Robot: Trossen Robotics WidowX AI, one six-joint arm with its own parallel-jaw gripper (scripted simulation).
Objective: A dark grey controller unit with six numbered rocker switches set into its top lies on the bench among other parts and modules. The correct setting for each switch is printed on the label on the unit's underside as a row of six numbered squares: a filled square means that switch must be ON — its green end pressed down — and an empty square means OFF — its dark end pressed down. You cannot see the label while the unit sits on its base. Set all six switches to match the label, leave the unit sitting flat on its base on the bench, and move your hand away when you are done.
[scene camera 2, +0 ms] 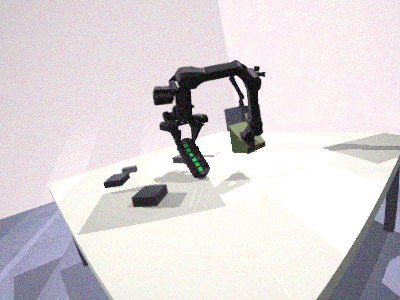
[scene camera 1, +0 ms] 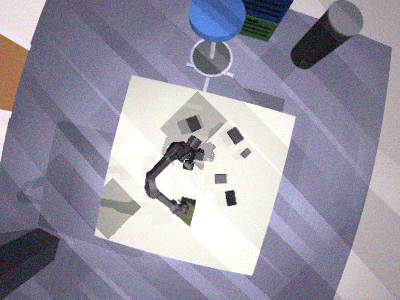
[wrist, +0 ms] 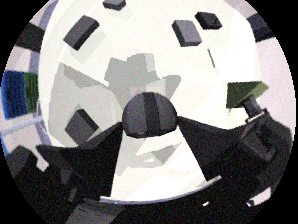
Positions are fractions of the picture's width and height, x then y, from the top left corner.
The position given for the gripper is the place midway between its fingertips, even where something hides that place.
In view: the gripper (scene camera 2: 0.47,0.48) and a flat block (wrist: 0.27,0.57).
The gripper shows as well in the wrist view (wrist: 0.51,0.55).
